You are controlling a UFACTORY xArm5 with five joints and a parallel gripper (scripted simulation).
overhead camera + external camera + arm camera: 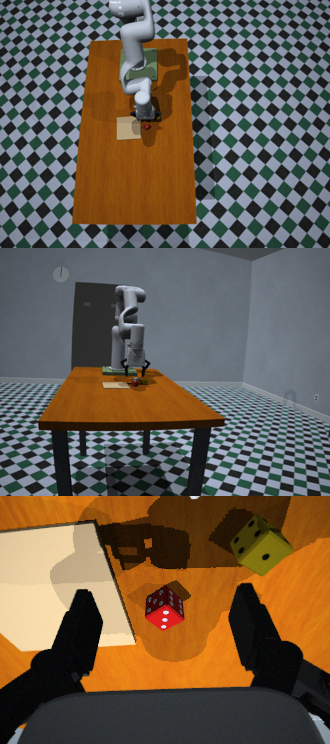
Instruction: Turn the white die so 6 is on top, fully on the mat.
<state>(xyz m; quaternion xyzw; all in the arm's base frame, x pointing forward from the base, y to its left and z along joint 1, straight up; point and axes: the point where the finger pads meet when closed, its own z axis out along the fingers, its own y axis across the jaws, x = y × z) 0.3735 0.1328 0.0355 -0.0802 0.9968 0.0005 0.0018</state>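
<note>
Now: the red die 4 cm below my hand, 4 cm ahead of it and 1 cm to the left of it. Round my hand: yellow die (6 cm to the left, 4 cm below, 3 cm behind); tan mat (10 cm to the right, 6 cm ahead, 5 cm below); white die (7 cm behind, 4 cm below, 1 cm to the left).
</note>
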